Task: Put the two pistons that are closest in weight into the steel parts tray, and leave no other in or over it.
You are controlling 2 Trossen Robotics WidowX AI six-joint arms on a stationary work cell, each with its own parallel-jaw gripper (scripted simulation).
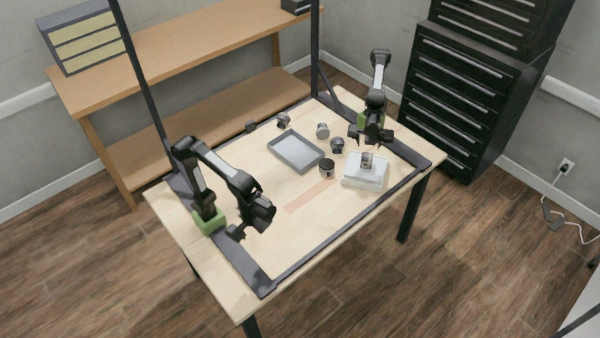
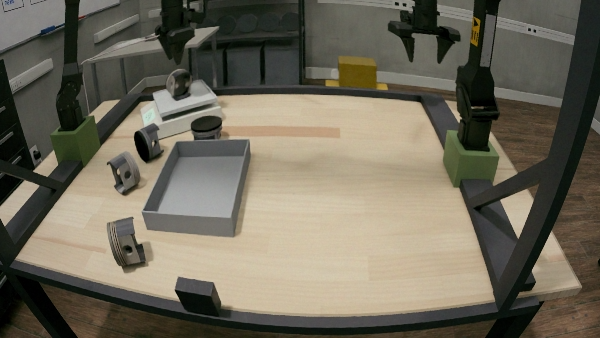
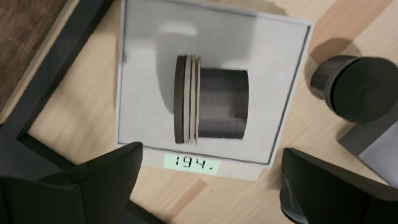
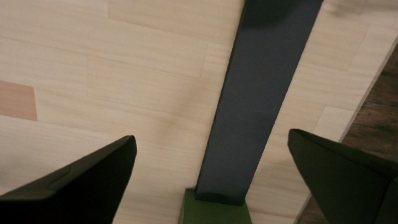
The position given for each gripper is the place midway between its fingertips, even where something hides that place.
Observation:
In view: the left gripper [image 2: 175, 61], the right gripper [image 2: 425, 62], a steel parts tray [image 2: 199, 178] and a white scale [image 2: 179, 122].
The steel parts tray also shows in image 1 [image 1: 300, 154]. The white scale shows as well in image 1 [image 1: 362, 184] and in image 3 [image 3: 152, 160]. The left gripper is seen too in image 3 [image 3: 213, 152]. Image 4 does not show the steel parts tray: it is out of frame. Image 4 misses the white scale: it is out of frame.

